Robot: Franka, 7 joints.
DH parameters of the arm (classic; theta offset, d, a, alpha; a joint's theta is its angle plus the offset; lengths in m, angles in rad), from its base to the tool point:
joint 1: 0 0.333 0 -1.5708
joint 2: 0 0 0 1.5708
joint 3: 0 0.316 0.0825 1.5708
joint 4: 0 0 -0.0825 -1.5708
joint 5: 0 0.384 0 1.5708
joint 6: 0 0 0.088 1.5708
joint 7: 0 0.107 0 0
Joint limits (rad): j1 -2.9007..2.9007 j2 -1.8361..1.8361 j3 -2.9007..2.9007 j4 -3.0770..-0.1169 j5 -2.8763..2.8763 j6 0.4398..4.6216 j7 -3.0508..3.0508
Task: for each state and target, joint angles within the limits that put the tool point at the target. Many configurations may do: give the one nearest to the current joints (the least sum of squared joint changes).
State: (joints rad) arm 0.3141 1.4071 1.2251 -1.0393 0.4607 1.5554 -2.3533
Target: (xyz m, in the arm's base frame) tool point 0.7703 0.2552 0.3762
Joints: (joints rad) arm -0.1259 1.3709 1.1801 -0.6223 0.4903 1.8320 -2.3533
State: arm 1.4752 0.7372 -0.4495 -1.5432 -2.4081 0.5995 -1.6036
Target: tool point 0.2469 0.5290 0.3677
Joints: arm 1.5807 0.7122 -0.3820 -1.8920 -2.2939 0.4398 -1.6036
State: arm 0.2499 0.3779 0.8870 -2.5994 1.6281 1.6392 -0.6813
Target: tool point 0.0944 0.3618 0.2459
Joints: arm 0.1298 0.1857 0.8428 -2.6803 1.5698 1.4673 -0.6813
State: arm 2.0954 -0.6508 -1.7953 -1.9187 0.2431 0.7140 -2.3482
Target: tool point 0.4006 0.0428 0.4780
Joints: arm 1.9247 -0.5912 -1.6657 -1.8765 0.2809 0.5177 -2.3482
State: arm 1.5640 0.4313 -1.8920 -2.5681 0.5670 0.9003 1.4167
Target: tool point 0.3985 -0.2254 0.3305
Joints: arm 1.5030 -0.1632 -2.1538 -2.2134 0.6173 1.5311 1.4167
